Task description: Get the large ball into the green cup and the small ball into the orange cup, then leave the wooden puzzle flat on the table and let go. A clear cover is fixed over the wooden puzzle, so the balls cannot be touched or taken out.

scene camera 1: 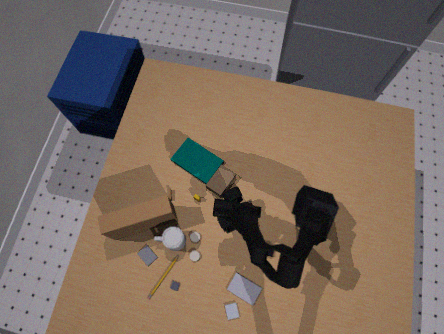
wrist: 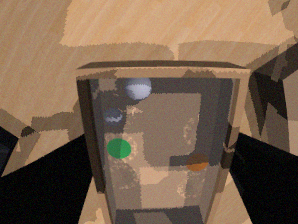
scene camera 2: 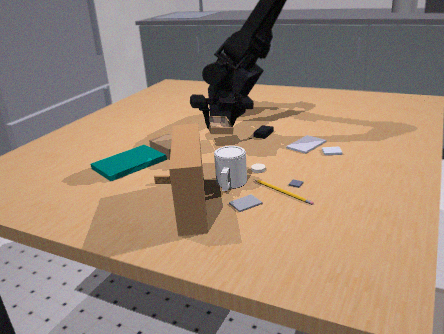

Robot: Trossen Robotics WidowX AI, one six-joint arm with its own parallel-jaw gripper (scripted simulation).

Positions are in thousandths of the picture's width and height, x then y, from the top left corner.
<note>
In view: my gripper (scene camera 2: 494,385), a white mug (scene camera 2: 519,481), a teal book (scene camera 2: 258,501), a wooden puzzle (wrist: 542,600) and a cardboard box (scene camera 2: 422,552).
The teal book is seen too in scene camera 1 (scene camera 1: 440,478). My gripper also shows in the wrist view (wrist: 539,614). The wrist view misses the white mug: it is out of frame. The wrist view misses the teal book: it is out of frame.
</note>
